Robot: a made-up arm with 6 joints. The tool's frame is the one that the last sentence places.
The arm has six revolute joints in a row. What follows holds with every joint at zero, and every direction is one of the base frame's.
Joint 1 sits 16.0 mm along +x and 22.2 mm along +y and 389.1 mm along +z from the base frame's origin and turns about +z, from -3.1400 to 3.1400 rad.
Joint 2 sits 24.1 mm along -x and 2.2 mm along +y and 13.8 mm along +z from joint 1 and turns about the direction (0, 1, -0.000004), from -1.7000 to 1.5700 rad.
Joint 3 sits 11.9 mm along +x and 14.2 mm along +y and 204.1 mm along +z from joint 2 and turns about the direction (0, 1, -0.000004), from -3.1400 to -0.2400 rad.
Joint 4 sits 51.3 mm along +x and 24.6 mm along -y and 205.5 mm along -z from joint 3 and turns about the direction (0, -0.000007, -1), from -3.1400 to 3.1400 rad.
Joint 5 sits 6.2 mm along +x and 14.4 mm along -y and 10.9 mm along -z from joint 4 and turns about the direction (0, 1, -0.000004), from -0.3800 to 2.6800 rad.
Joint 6 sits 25.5 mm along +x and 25.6 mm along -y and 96.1 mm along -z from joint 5 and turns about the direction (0, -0.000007, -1), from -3.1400 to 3.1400 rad.
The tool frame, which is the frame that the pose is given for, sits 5.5 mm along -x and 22.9 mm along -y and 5.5 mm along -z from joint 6; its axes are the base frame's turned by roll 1.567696, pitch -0.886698 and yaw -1.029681 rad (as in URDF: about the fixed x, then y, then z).
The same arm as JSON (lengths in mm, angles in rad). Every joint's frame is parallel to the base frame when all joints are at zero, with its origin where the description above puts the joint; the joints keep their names.
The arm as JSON. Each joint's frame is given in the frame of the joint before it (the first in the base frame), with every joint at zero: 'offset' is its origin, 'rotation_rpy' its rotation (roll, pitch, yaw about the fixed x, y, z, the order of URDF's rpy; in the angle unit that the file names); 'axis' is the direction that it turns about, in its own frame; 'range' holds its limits. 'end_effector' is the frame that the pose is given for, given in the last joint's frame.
{"length_unit": "mm", "angle_unit": "rad", "chain": [{"id": "joint 1", "offset": [16.0, 22.2, 389.1], "rotation_rpy": [0.0, 0.0, 0.0], "axis": "+z", "range": [-3.14, 3.14]}, {"id": "joint 2", "offset": [-24.1, 2.2, 13.8], "rotation_rpy": [0.0, 0.0, 0.0], "axis": "+y", "range": [-1.7, 1.57]}, {"id": "joint 3", "offset": [11.9, 14.2, 204.1], "rotation_rpy": [0.0, 0.0, 0.0], "axis": "+y", "range": [-3.14, -0.24]}, {"id": "joint 4", "offset": [51.3, -24.6, -205.5], "rotation_rpy": [0.0, 0.0, 0.0], "axis": "-z", "range": [-3.14, 3.14]}, {"id": "joint 5", "offset": [6.2, -14.4, -10.9], "rotation_rpy": [0.0, 0.0, 0.0], "axis": "+y", "range": [-0.38, 2.68]}, {"id": "joint 6", "offset": [25.5, -25.6, -96.1], "rotation_rpy": [0.0, 0.0, 0.0], "axis": "-z", "range": [-3.14, 3.14]}], "end_effector": {"offset": [-5.5, -22.9, -5.5], "rotation_rpy": [1.5677, -0.8867, -1.0297]}}
